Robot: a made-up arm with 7 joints. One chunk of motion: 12 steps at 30 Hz.
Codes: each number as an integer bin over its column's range. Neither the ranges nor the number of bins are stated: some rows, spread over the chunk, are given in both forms.
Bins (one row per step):
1: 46 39 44 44 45 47
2: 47 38 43 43 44 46
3: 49 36 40 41 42 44
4: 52 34 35 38 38 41
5: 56 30 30 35 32 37
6: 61 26 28 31 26 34
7: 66 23 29 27 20 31
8: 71 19 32 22 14 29
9: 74 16 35 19 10 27
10: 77 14 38 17 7 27
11: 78 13 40 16 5 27
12: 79 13 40 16 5 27
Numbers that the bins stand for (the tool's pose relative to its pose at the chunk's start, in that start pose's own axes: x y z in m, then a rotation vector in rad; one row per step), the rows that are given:
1: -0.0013 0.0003 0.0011 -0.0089 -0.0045 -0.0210
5: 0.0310 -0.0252 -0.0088 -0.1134 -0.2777 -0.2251
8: 0.0795 -0.0563 -0.0074 -0.2644 -0.6559 -0.3883
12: 0.1054 -0.0732 -0.0017 -0.3341 -0.8449 -0.4291
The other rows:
2: 0.0019 -0.0025 0.0004 -0.0205 -0.0256 -0.0414
3: 0.0084 -0.0082 -0.0017 -0.0437 -0.0676 -0.0822
4: 0.0181 -0.0138 -0.0053 -0.0786 -0.1516 -0.1434
6: 0.0472 -0.0365 -0.0102 -0.1599 -0.4037 -0.2863
7: 0.0633 -0.0449 -0.0095 -0.2064 -0.5298 -0.3475
9: 0.0892 -0.0647 -0.0053 -0.2993 -0.7399 -0.4291
10: 0.0989 -0.0704 -0.0031 -0.3225 -0.8029 -0.4291
11: 0.1021 -0.0732 -0.0017 -0.3341 -0.8449 -0.4291

